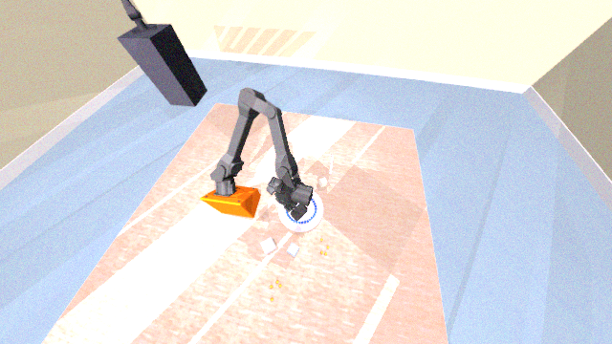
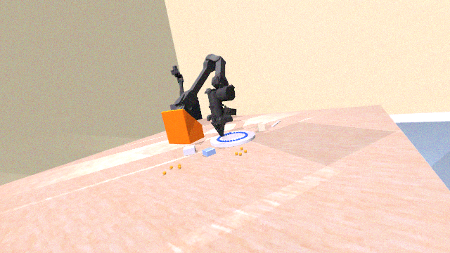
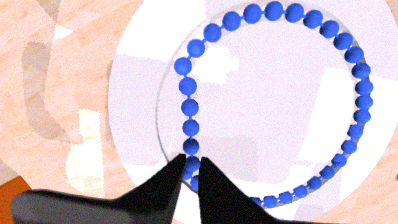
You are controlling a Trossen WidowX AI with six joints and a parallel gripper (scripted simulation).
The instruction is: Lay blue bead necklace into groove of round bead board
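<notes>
My gripper tip is now 60 mm short of the round white bead board and 10 mm above it. The rest, counted from my gripper tip: white block (50 mm behind, 170 mm to the right); then light blue cube (50 mm ahead, 170 mm to the right, 10 mm below); then beige cube (140 mm ahead, 140 mm to the left).
</notes>
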